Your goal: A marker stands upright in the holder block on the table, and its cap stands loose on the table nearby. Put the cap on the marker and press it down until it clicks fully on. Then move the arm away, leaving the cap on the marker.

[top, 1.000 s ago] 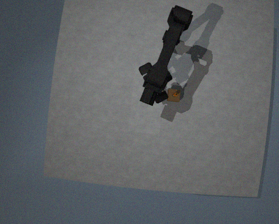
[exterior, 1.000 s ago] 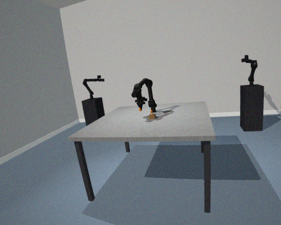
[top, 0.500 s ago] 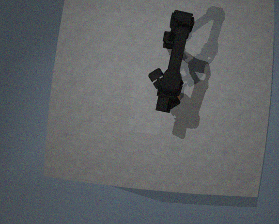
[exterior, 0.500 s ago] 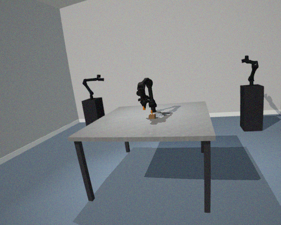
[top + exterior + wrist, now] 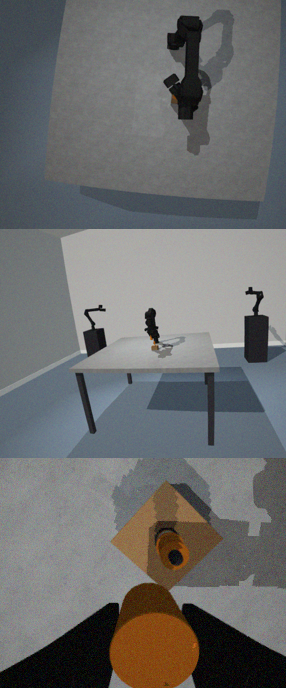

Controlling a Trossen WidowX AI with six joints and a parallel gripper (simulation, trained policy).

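Right now the orange marker is 20 mm to the left of my gripper tip and 50 mm below it. From my gripper tip the other things lie so: tan holder block 20 mm to the left, 110 mm below; orange cap 10 mm above.
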